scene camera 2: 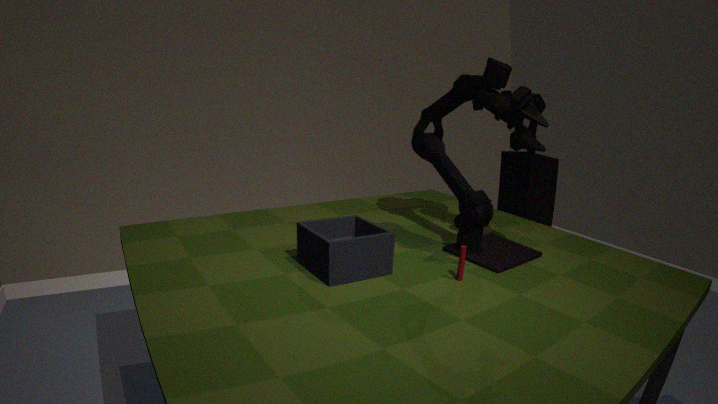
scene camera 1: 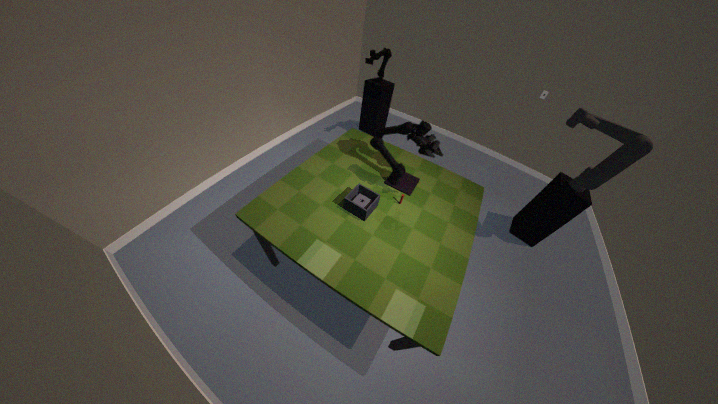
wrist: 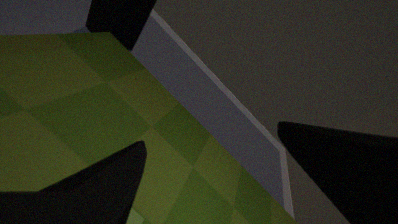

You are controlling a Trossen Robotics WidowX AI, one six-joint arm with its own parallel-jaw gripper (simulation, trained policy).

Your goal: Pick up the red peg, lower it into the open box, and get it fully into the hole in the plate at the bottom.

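Grey box: out of frame in the wrist view. Grey box shows in scene camera 2 and scene camera 1. Grey box (scene camera 2: 369, 254) and (scene camera 1: 374, 205): same spot.
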